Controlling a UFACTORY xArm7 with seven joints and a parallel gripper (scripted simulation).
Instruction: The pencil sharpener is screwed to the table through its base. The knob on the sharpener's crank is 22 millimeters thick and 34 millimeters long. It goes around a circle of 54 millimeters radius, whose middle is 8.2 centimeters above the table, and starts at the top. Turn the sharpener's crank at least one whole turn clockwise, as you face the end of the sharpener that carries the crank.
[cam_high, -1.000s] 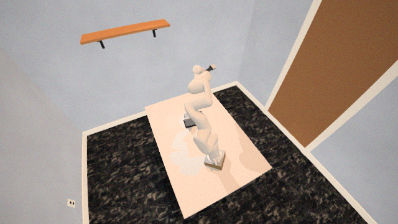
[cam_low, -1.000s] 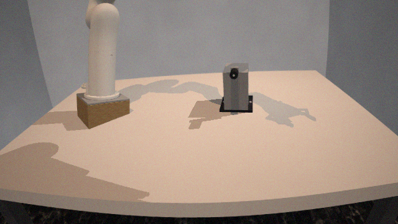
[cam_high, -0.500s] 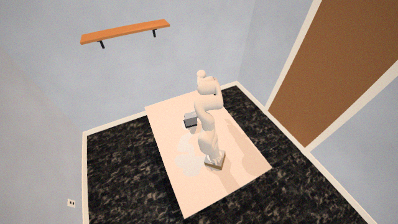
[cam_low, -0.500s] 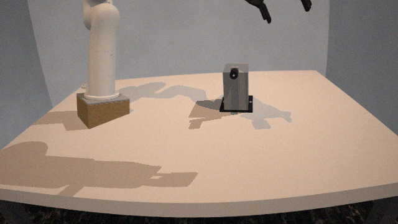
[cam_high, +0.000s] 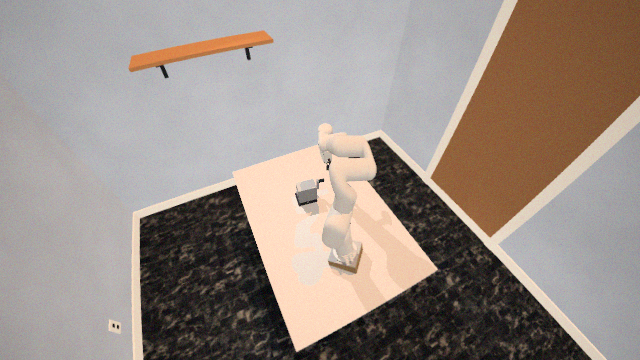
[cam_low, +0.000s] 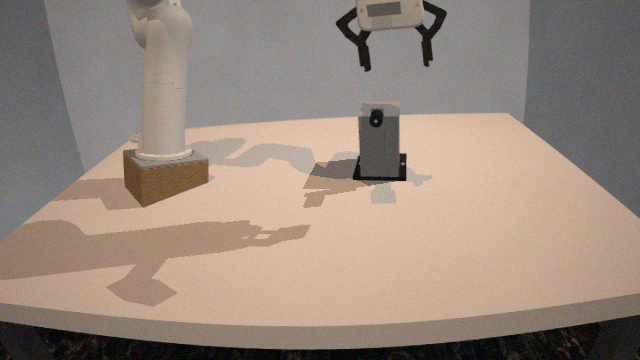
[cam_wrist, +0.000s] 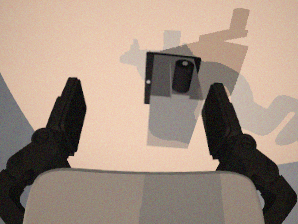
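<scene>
My hand is 10 cm above the black crank knob, 4 cm to the right of it and 4 cm past it.
</scene>
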